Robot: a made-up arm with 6 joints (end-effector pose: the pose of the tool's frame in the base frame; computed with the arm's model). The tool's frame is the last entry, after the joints. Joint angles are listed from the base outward.
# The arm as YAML. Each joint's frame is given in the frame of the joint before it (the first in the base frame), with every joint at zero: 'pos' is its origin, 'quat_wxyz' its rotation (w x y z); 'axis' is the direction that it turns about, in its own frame. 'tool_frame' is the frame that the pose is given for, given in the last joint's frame.
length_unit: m
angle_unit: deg
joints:
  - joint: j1
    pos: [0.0, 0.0, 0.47]
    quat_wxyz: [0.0, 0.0, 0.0, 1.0]
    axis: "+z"
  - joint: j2
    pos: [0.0, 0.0, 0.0]
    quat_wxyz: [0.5, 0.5, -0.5, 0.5]
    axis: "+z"
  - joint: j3
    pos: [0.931, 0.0, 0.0]
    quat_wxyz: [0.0, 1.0, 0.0, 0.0]
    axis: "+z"
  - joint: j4
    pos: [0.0, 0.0, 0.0]
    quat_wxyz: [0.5, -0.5, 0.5, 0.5]
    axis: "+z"
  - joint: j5
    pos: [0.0, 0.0, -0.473]
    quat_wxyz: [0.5, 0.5, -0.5, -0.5]
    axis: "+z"
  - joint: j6
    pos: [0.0, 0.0, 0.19]
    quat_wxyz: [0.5, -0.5, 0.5, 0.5]
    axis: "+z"
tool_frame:
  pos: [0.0, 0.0, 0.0]
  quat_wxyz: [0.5, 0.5, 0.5, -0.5]
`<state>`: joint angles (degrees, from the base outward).
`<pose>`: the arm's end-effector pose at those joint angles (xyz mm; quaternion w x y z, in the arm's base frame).
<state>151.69 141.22 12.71 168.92 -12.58 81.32</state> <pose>-367.7 -13.7 -648.6 0.7563 -0.3631 0.5262 0.1389</pose>
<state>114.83 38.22 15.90 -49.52 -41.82 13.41</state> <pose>-290.6 921.8 888.1 0.3307 -0.2241 0.5231 0.7528</pose>
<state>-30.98 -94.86 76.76 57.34 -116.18 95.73</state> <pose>-1269.3 642.5 301.8 0.6477 -0.3216 0.0225 -0.6903</pose>
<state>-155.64 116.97 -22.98 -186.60 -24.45 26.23</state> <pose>-361.0 -370.6 -273.3 0.7925 -0.2428 0.4802 0.2869</pose>
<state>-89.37 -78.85 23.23 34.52 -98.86 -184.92</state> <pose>-168.8 1115.9 1090.0 0.0398 -0.4723 0.8755 -0.0947</pose>
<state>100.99 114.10 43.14 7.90 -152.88 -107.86</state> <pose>-11.4 1045.8 -348.8 0.4850 -0.6033 0.0675 -0.6295</pose>
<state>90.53 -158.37 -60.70 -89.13 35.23 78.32</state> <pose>4.9 -218.0 98.7 0.5147 0.7239 -0.3152 0.3342</pose>
